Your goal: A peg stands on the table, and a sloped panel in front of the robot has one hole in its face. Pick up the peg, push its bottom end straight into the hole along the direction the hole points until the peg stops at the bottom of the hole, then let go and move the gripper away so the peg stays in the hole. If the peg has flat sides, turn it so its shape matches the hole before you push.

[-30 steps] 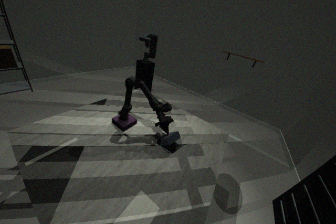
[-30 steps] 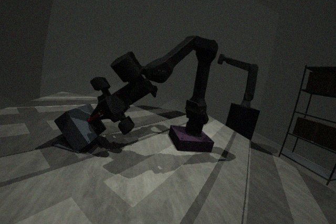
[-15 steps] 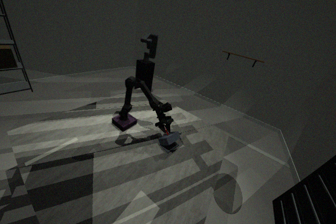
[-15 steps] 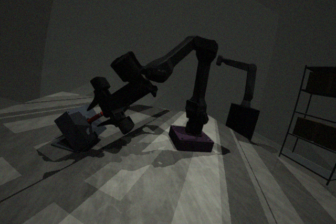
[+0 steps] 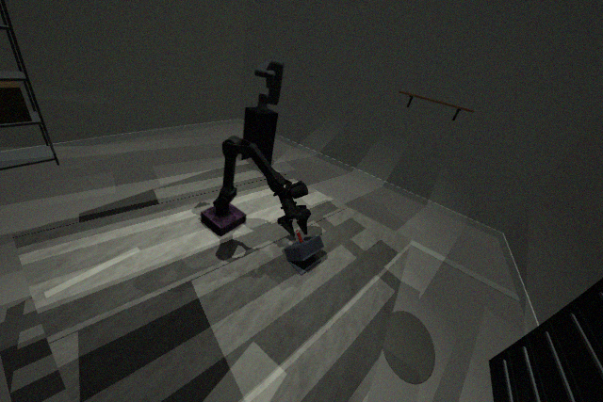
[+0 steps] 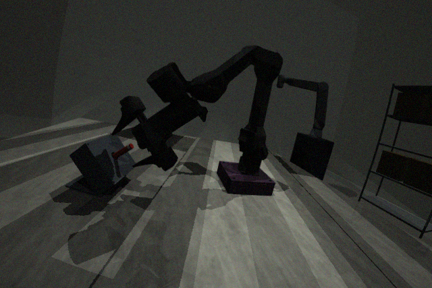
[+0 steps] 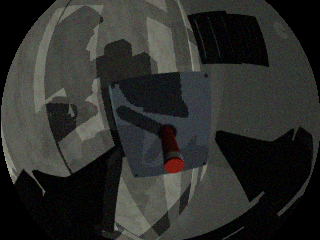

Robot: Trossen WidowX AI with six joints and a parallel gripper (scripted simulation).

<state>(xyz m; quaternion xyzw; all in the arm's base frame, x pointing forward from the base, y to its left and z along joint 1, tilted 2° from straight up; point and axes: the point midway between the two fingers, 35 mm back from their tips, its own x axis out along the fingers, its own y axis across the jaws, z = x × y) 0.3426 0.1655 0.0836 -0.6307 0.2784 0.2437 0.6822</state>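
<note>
Now: the peg right at my gripper tip. Round my gripper tip: sloped panel (4 cm below, 4 cm ahead, 1 cm to the right).
</note>
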